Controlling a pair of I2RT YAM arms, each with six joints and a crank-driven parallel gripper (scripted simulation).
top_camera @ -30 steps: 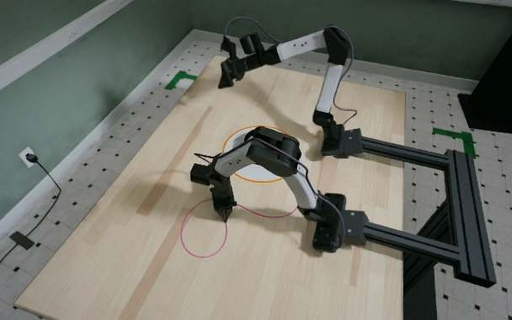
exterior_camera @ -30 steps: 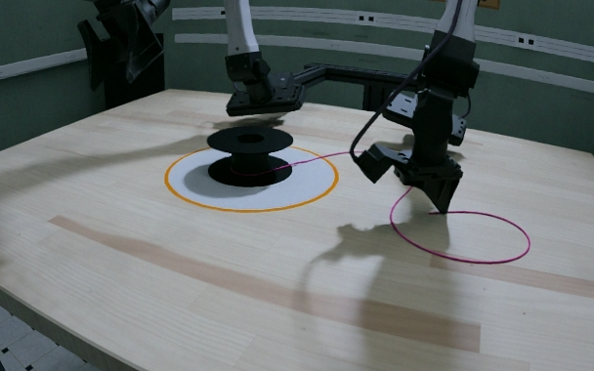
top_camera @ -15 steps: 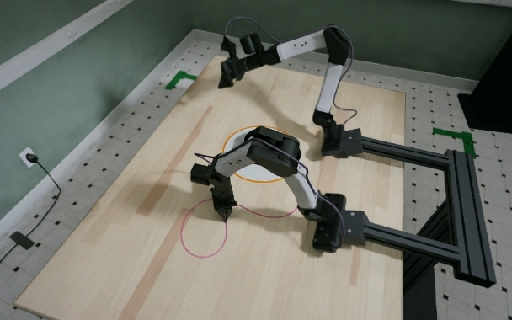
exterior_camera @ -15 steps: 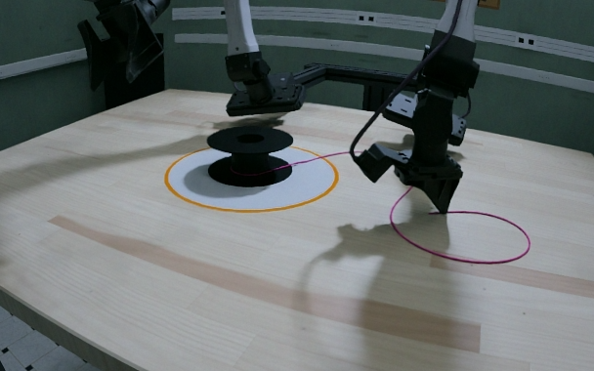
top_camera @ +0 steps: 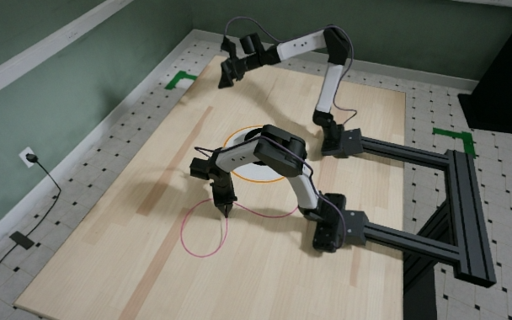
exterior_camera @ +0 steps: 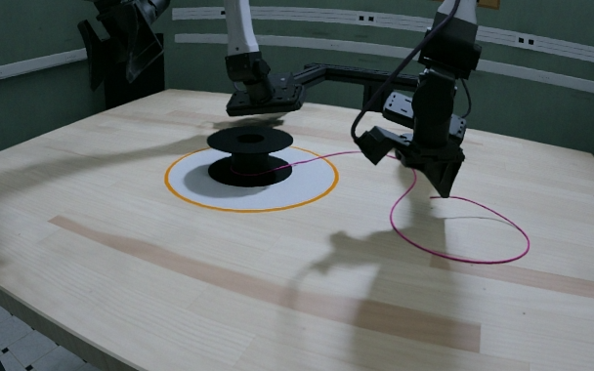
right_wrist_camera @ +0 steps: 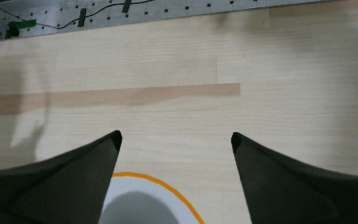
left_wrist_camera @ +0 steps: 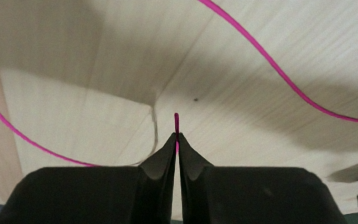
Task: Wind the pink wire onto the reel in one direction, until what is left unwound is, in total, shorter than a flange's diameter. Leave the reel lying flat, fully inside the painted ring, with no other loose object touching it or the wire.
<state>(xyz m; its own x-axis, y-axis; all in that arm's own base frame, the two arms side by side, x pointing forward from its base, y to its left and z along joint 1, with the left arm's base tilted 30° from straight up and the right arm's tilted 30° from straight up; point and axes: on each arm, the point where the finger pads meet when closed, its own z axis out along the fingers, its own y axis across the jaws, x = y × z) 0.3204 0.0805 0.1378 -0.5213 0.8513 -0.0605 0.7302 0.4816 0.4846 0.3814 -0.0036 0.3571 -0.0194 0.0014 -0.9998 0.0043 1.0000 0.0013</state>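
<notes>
Right now the black reel is 21 cm behind my right hand, 18 cm below it and 16 cm to the left of it. Round my right hand: orange painted ring (21 cm below, 20 cm behind, 16 cm to the left).
</notes>
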